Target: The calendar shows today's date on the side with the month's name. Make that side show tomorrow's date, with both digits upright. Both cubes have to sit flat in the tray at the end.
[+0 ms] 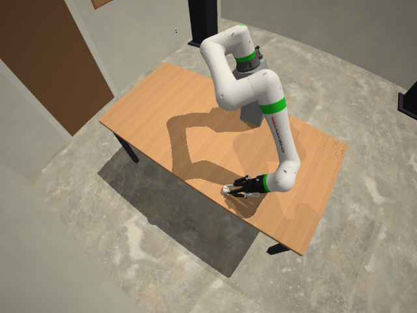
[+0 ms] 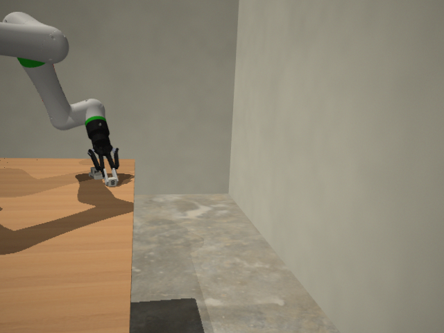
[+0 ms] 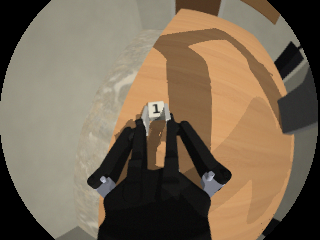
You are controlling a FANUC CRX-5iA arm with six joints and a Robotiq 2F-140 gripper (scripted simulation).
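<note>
The calendar tray is 6 cm behind my hand, 13 cm to the left of it and 3 cm below it. From my hand the other things lie so: white date cube 1 cm ahead, 2 cm to the right, 2 cm below.
</note>
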